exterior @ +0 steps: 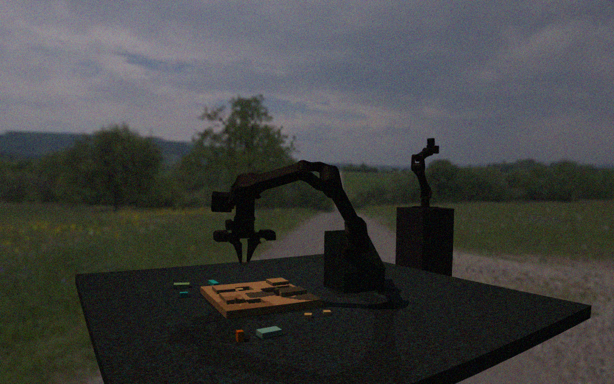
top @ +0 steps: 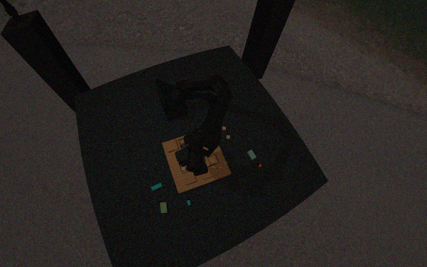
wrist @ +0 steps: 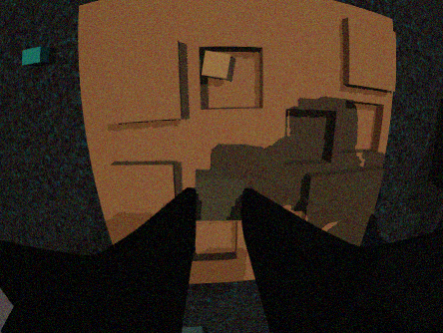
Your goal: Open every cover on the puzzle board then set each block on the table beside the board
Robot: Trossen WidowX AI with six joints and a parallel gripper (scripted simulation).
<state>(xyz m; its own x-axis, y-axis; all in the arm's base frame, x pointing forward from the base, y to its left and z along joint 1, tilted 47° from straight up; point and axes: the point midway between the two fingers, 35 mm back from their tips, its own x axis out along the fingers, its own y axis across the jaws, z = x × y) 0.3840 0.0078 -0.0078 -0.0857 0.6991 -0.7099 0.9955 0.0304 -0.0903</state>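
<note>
My gripper tip is now 100 mm above the tan puzzle board and 40 mm past it. Round my gripper tip: pale teal block (330 mm to the left, 110 mm below, 40 mm ahead); then green block (220 mm to the right, 160 mm ahead, 110 mm below); then small teal block (170 mm ahead, 110 mm below, 90 mm to the right).
</note>
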